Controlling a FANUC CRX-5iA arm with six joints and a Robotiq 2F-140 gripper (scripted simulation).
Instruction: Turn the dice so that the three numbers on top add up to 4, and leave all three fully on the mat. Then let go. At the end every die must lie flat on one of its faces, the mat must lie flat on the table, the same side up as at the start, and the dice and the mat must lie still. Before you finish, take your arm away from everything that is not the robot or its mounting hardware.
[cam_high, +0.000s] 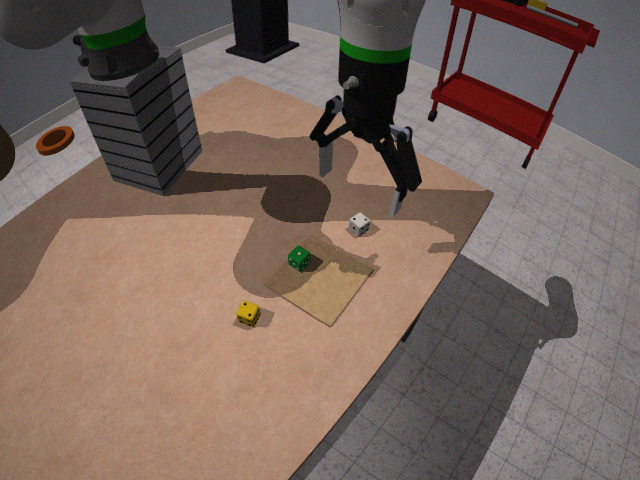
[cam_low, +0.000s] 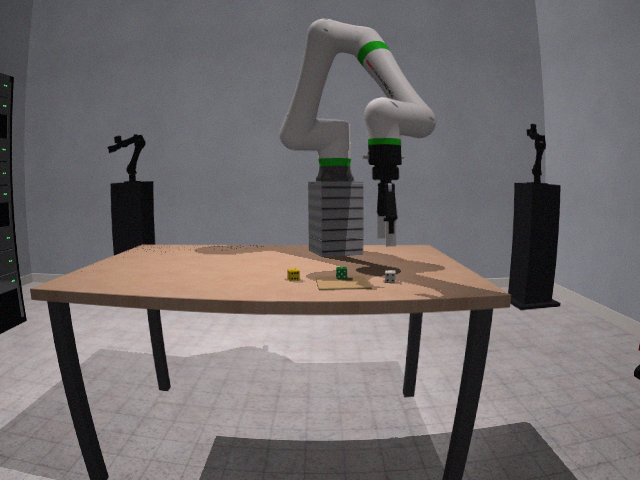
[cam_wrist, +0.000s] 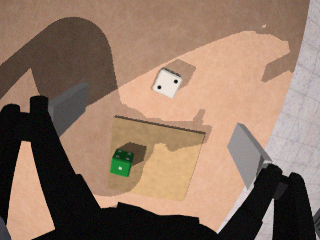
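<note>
Now: the white die 10 mm to the left of my hand and 110 mm below it. From my hand the other things lie so: green die: 40 mm behind, 120 mm to the right, 100 mm below; then yellow die: 40 mm behind, 260 mm to the right, 110 mm below; then tan mat: 10 mm ahead, 120 mm to the right, 120 mm below.
</note>
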